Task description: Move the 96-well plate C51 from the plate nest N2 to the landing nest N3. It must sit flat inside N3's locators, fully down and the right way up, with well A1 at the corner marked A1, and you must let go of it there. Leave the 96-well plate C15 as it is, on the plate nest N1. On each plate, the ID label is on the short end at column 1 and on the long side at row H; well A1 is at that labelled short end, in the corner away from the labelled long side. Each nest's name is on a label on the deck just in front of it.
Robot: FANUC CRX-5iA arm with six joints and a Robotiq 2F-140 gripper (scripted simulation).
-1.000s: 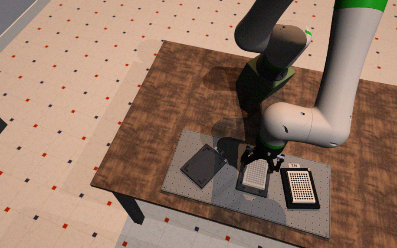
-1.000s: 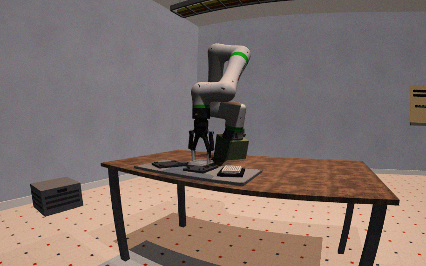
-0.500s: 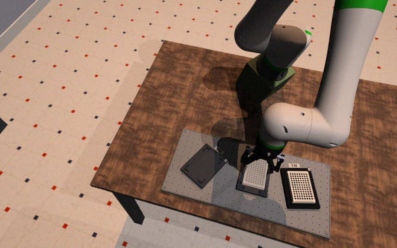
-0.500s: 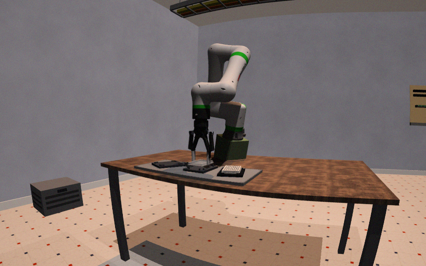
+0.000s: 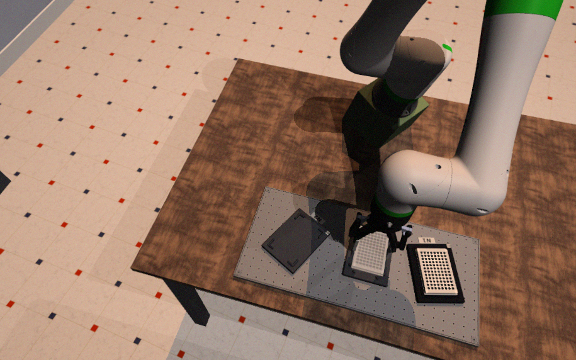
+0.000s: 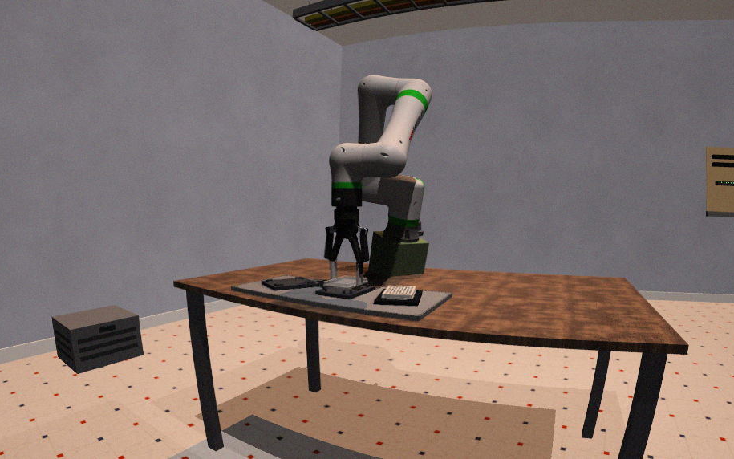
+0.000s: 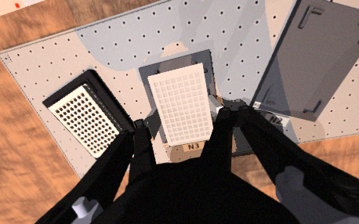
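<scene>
My gripper is now 2 cm above the white 96-well plate C51. Round my hand: N1 label (10 cm behind, 15 cm to the left, 5 cm below); N3 label (10 cm behind, 1 cm to the right, 5 cm below); landing nest N3 (5 cm below).
</scene>
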